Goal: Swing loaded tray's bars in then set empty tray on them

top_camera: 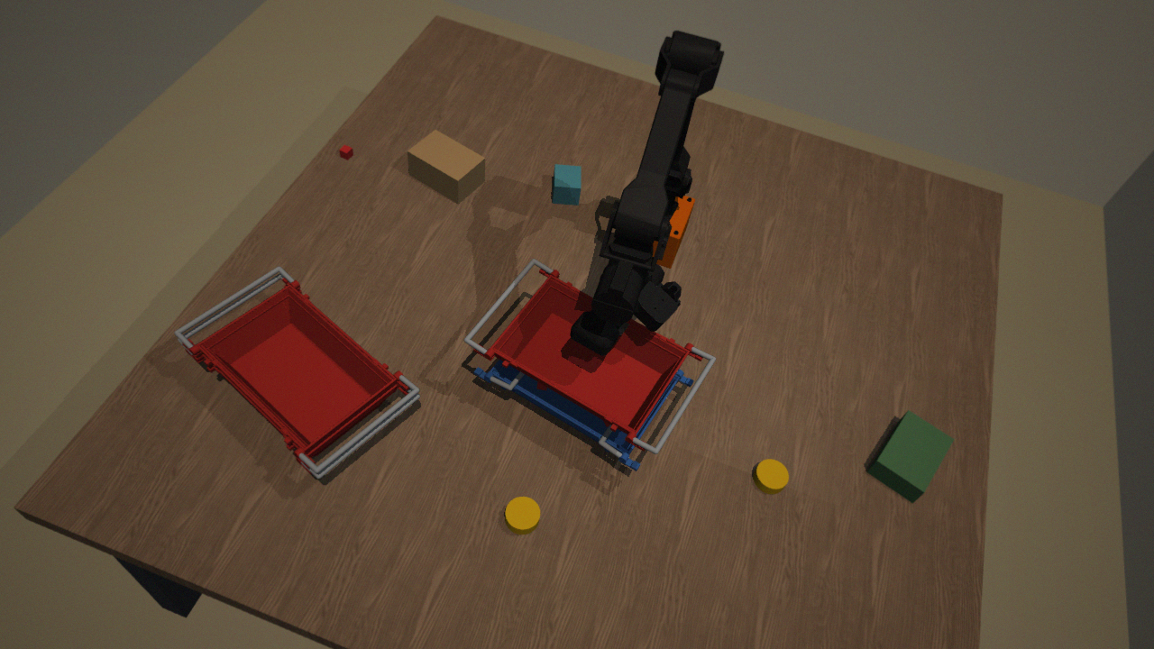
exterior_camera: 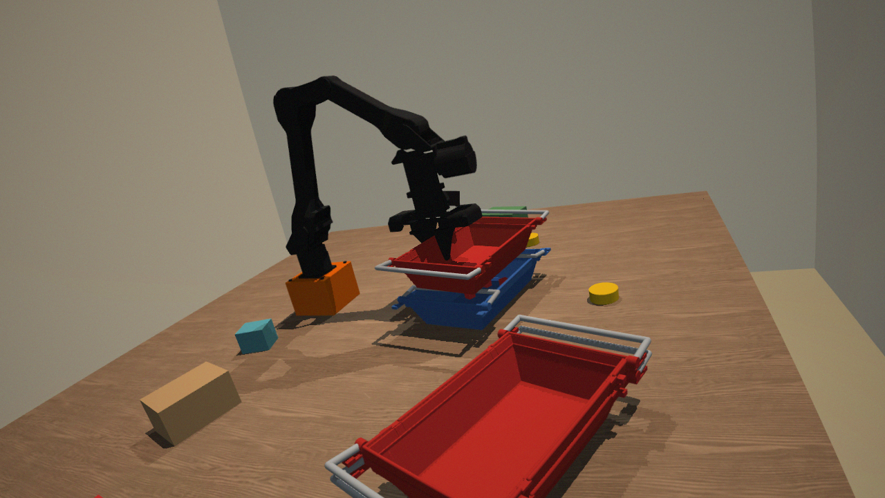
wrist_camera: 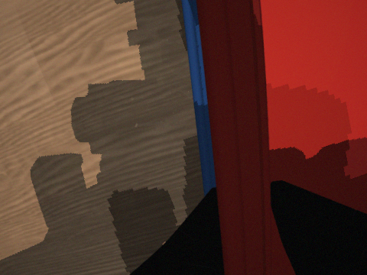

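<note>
Now: gripper tip 70 mm short of the red tray, 30 mm below it and 10 mm to the left of it. Round my gripper tip: teal cube (330 mm behind, 230 mm to the right, 60 mm below); green box (500 mm to the left, 70 mm behind, 60 mm below); tan box (440 mm to the right, 250 mm behind, 50 mm below).
</note>
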